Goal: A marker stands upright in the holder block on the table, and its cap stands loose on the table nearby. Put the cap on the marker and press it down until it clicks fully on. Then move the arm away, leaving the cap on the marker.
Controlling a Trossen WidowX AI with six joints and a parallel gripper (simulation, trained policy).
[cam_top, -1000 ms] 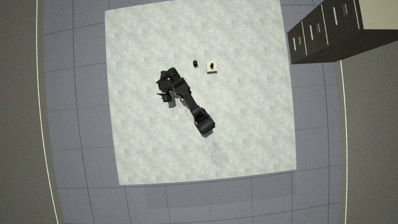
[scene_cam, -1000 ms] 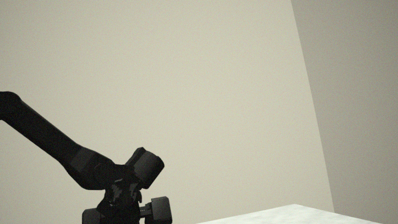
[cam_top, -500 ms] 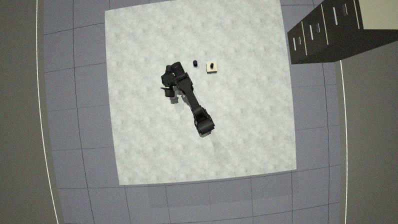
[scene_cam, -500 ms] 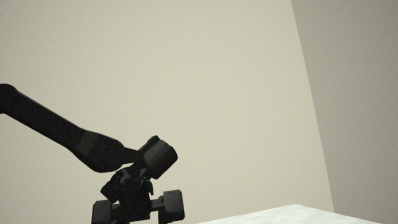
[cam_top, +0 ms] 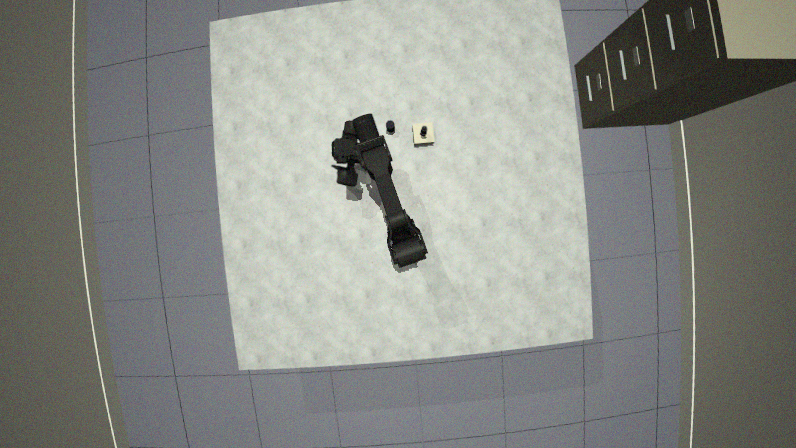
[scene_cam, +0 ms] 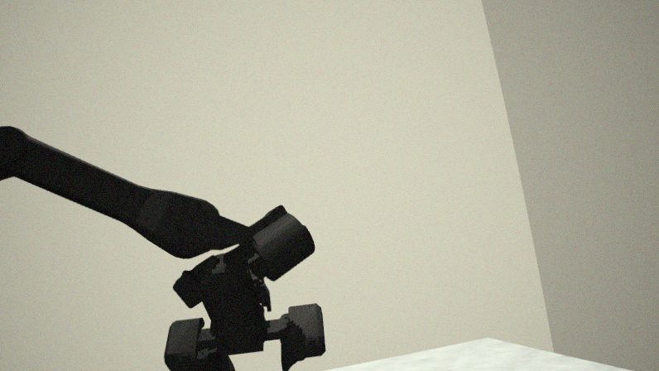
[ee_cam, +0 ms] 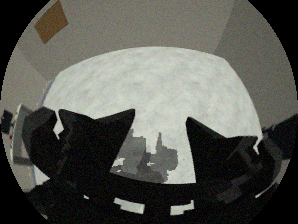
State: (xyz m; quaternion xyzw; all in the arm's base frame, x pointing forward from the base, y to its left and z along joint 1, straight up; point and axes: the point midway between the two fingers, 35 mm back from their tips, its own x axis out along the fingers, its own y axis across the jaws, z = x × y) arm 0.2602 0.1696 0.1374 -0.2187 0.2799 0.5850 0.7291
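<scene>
Now: the dark cap 90 mm ahead of my gripper tip, 180 mm to the right of it and 90 mm below it. Round my gripper tip: holder block: 60 mm ahead, 290 mm to the right, 100 mm below.
</scene>
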